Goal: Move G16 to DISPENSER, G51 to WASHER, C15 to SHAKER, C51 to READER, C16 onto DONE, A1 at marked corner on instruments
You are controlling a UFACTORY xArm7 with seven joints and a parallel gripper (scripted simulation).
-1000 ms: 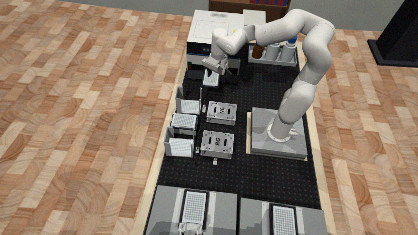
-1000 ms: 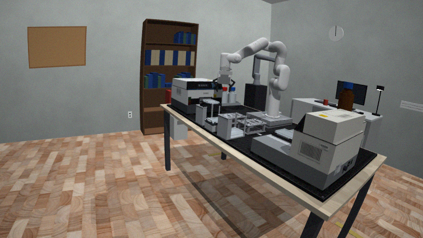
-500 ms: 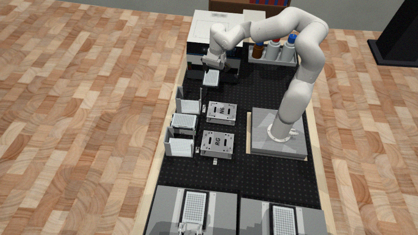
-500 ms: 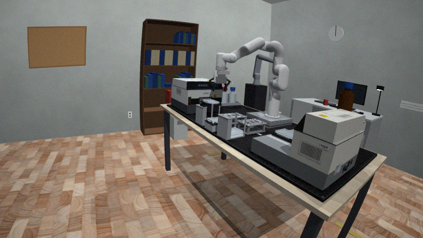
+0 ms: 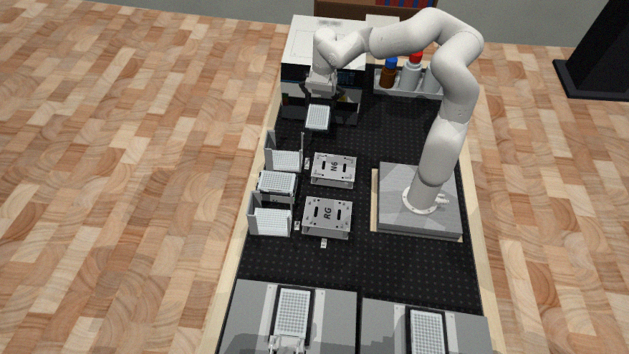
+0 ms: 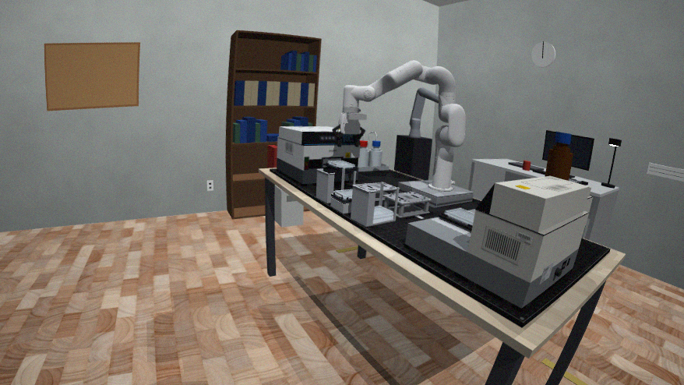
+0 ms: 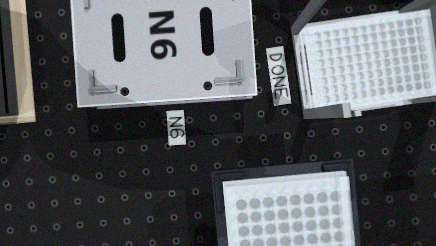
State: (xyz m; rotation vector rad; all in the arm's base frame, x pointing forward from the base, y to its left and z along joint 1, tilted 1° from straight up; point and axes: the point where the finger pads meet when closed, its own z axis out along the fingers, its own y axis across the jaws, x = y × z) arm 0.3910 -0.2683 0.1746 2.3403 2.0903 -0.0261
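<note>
The dark pull-out tray lies 1 cm ahead of my hand, 3 cm to the right of it and 11 cm below it.
</note>
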